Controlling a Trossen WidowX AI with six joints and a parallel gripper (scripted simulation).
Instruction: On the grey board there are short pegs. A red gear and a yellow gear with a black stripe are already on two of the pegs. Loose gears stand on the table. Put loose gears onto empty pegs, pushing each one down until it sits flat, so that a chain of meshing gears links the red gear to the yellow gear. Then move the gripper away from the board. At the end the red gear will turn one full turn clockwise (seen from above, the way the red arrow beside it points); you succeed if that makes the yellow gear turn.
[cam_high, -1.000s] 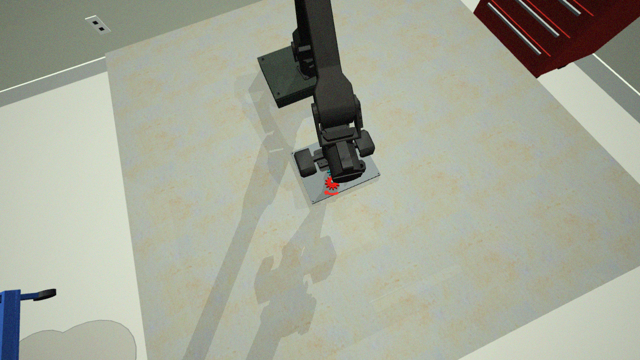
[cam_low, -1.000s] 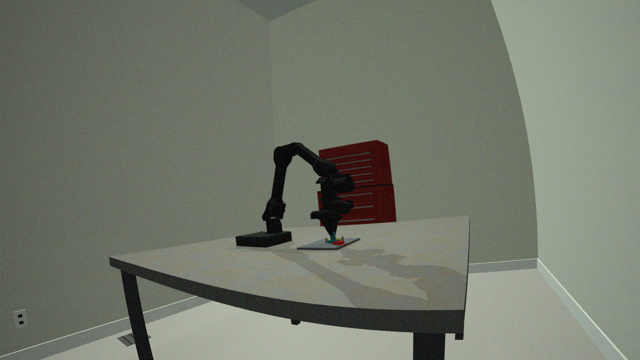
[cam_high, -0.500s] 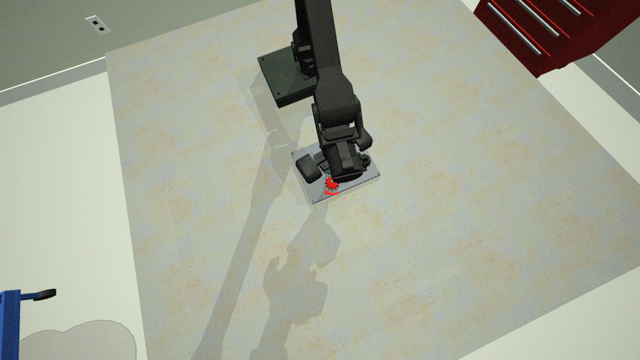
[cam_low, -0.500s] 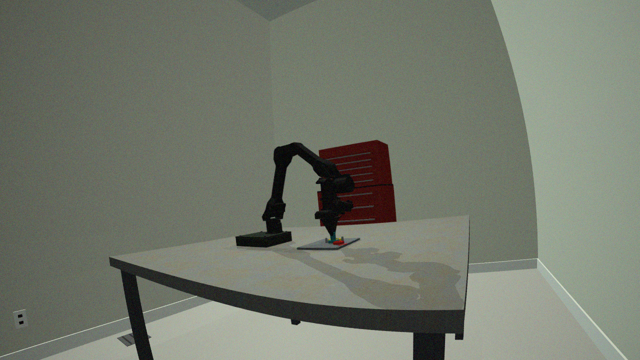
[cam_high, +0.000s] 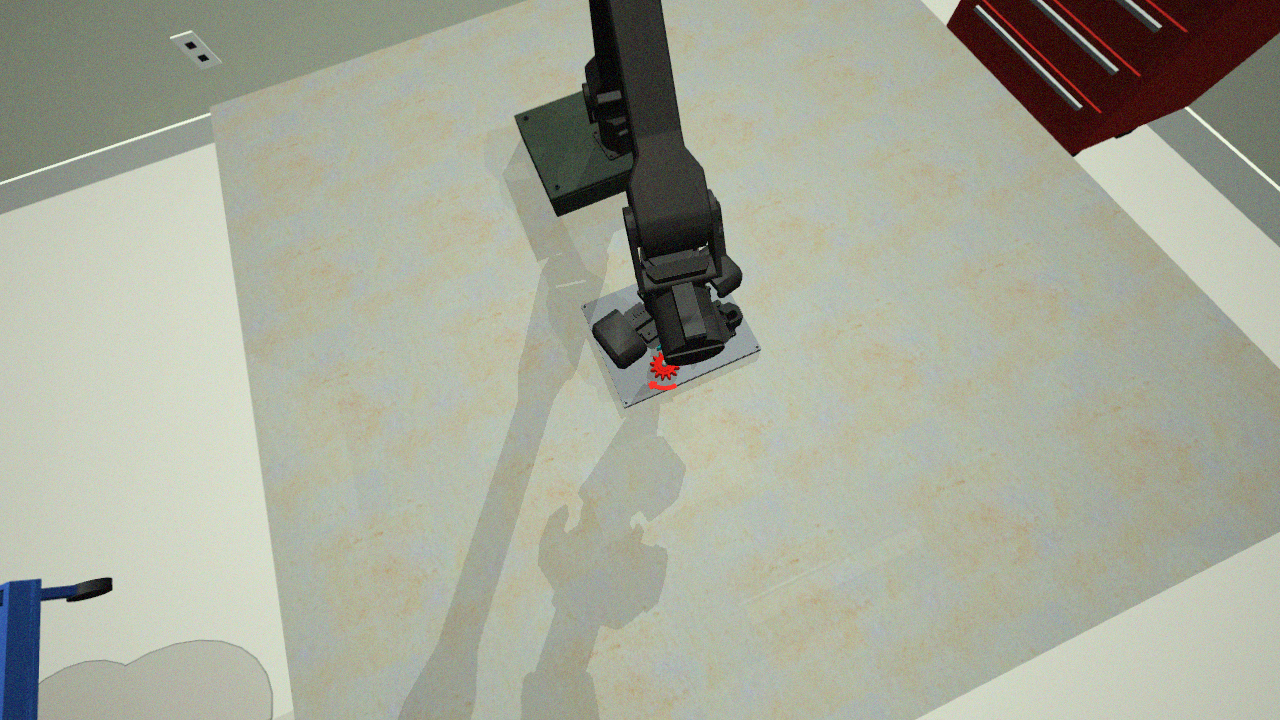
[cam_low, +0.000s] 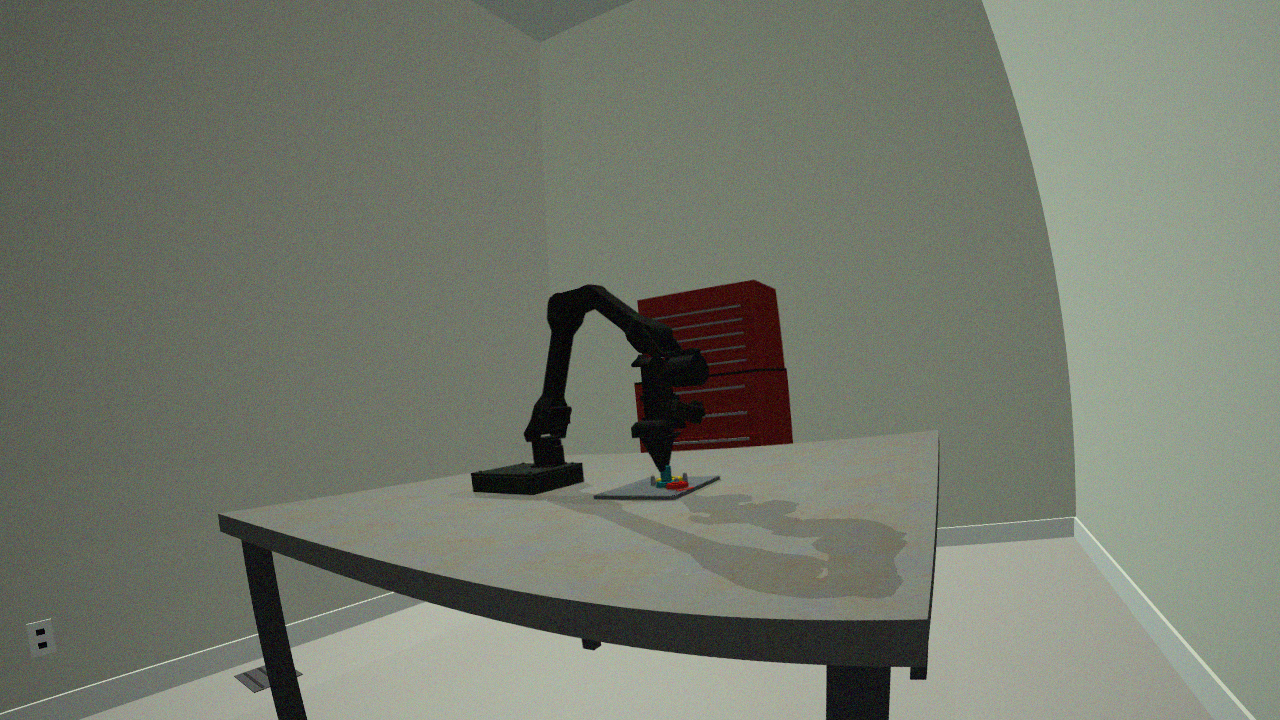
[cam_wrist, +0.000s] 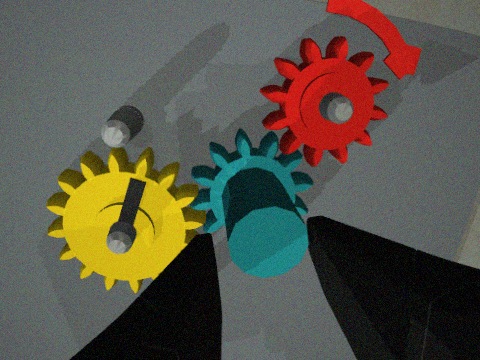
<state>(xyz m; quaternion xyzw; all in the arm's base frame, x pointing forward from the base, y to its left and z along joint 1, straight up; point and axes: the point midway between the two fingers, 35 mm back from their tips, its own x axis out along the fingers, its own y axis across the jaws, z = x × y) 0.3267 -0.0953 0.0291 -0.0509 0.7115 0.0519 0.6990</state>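
Now: the teal gear 2 cm below my gripper tip. The rest, counted from my gripper tip: red arrow: 6 cm ahead, 4 cm to the right, 3 cm below; then red gear: 3 cm ahead, 2 cm to the right, 2 cm below; then yellow gear: 4 cm to the left, 2 cm below, 1 cm behind.
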